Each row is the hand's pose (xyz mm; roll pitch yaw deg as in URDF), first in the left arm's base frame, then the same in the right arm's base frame.
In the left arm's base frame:
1: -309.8 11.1 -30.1 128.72 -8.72 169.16
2: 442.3 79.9 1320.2 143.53 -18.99 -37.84
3: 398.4 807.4 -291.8 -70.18 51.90 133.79
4: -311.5 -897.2 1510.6 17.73 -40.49 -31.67
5: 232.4 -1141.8 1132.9 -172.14 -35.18 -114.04
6: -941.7 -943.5 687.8 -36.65 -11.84 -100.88
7: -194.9 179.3 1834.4 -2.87 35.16 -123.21
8: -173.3 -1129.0 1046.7 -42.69 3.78 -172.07
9: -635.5 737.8 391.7 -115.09 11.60 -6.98
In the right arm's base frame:
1: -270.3 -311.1 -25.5 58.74 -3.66 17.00
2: -1177.7 756.2 631.2 -156.00 17.40 160.38
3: -732.0 -952.7 735.6 -119.62 -3.86 -50.96
4: -702.7 1397.6 -329.1 78.53 2.07 144.11
5: -1226.2 1006.6 -596.2 172.29 32.95 85.52
6: 14.7 785.6 -761.7 -37.95 57.83 97.70
7: -617.5 1338.7 796.3 -122.96 64.87 -31.98
8: -820.1 1010.1 -681.4 -112.52 18.25 11.81
9: 146.5 -75.6 738.0 -45.62 1.10 -158.98

